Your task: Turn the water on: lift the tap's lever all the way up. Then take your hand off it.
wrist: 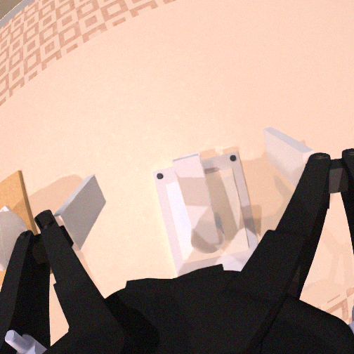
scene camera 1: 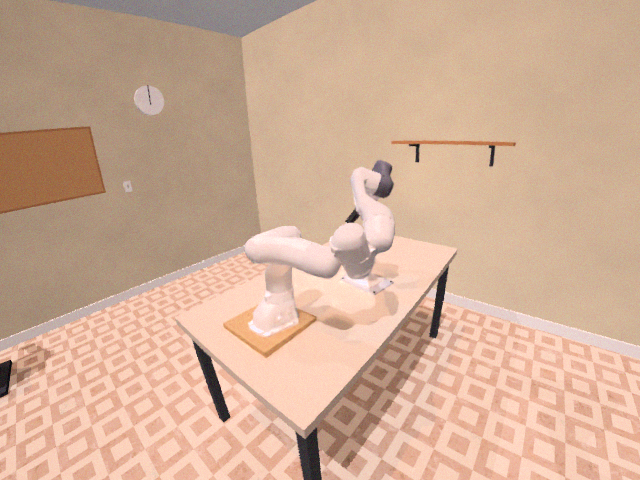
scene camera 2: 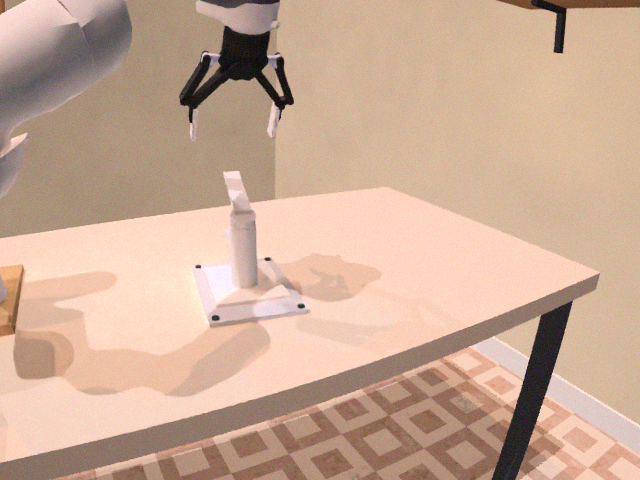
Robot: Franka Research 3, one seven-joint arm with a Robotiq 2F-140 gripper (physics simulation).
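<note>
A white tap stands upright on a square white base plate with black bolts at its corners. Its flat white lever slants upward from the top of the tap. My gripper is open and empty. It hangs above the lever, with a gap between the fingertips and the lever and the fingers wide apart on either side. In scene camera 1 the arm hides the tap's body, and part of the base plate shows.
The arm's base stands on a wooden board on the table. The arm's bent links reach over the table in scene camera 1. A wooden shelf is fixed to the wall behind.
</note>
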